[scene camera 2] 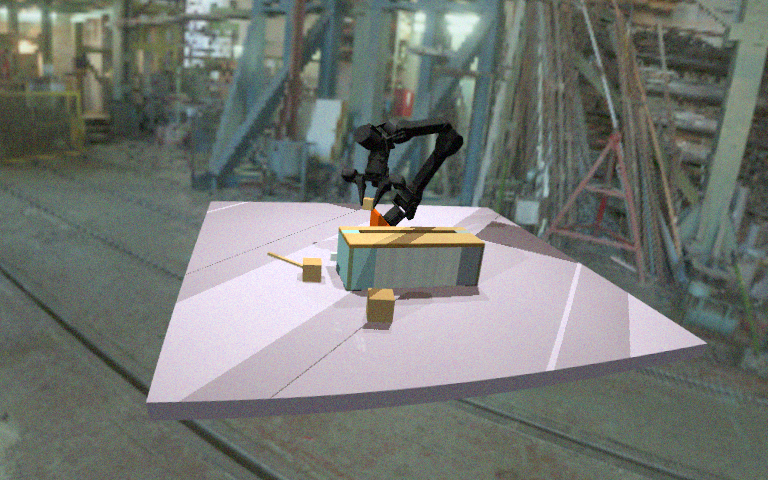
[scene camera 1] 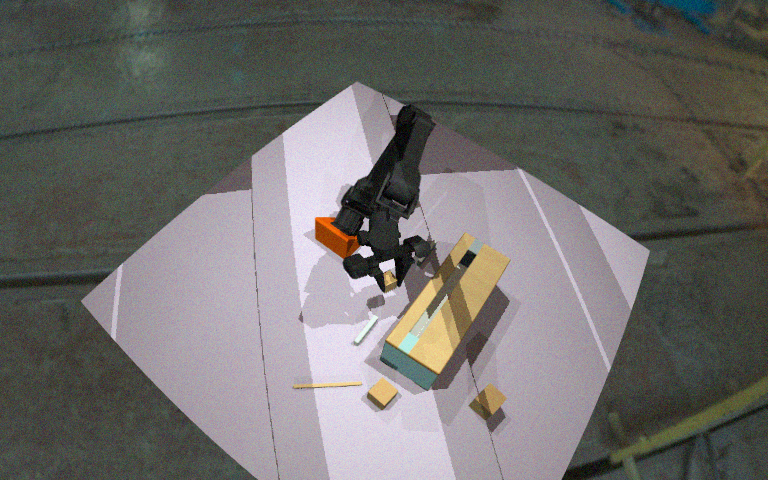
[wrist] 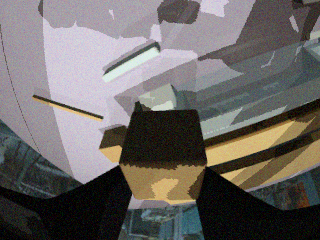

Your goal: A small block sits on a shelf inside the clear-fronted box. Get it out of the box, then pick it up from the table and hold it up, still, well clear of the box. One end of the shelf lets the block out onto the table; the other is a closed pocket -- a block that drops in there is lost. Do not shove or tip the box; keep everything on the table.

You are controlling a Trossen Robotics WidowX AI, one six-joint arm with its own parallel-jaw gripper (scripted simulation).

Scene:
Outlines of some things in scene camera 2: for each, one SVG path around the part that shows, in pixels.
My gripper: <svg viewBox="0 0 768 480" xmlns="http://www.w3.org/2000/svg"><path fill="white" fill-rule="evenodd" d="M371 153L368 156L365 174L358 173L356 169L344 168L341 172L341 177L347 182L356 183L361 206L363 205L363 198L367 187L365 181L371 181L372 186L377 187L373 202L373 208L375 208L383 194L388 190L391 191L392 184L395 189L405 190L406 180L403 175L391 174L389 177L388 158L382 154Z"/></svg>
A long box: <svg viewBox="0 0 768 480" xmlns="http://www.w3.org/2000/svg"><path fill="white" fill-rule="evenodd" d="M330 252L330 261L336 261L336 271L346 291L368 290L368 288L396 289L479 285L486 243L463 227L339 226L337 252Z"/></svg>

